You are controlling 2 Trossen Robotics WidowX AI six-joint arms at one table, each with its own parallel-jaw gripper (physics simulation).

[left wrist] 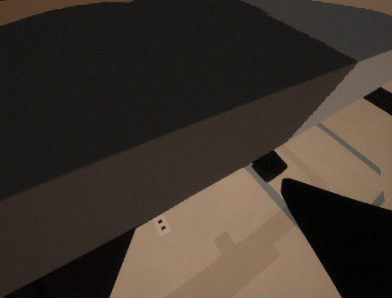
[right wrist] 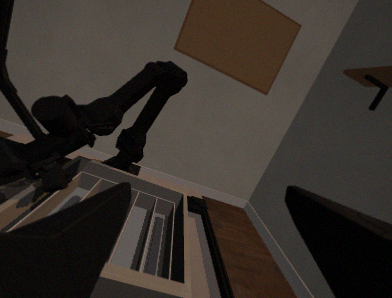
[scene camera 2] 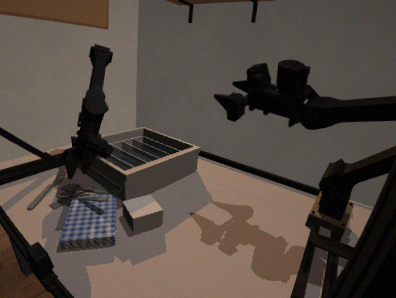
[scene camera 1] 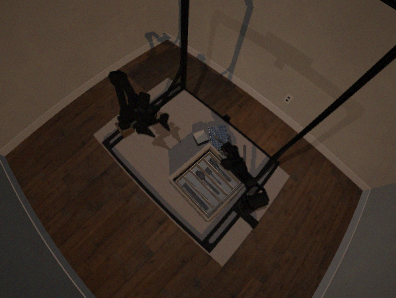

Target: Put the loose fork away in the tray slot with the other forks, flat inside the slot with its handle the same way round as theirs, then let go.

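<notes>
The loose fork [scene camera 2: 58, 178] lies on the table at the far left edge of scene camera 2, beside a spoon [scene camera 2: 69, 188] and a knife [scene camera 2: 93, 207]. My left gripper [scene camera 2: 77, 169] [scene camera 1: 226, 146] [left wrist: 212, 188] is open and empty. It hangs low just above this cutlery, next to the near end of the wooden tray [scene camera 2: 161, 174] [scene camera 1: 189, 162] [right wrist: 144, 278]. The tray has several long slots with cutlery in them. The left wrist view is mostly filled by a dark surface, so the fork is hidden there. My right gripper [scene camera 2: 224, 107] [scene camera 1: 165, 122] [right wrist: 209, 191] is open and empty, high in the air and far from the tray.
A blue checked napkin [scene camera 2: 87, 224] [scene camera 1: 218, 133] lies in front of the tray, with the knife partly on it. A small grey box [scene camera 2: 142, 213] [scene camera 1: 200, 136] stands beside the napkin. Black frame posts rise at the table's edges.
</notes>
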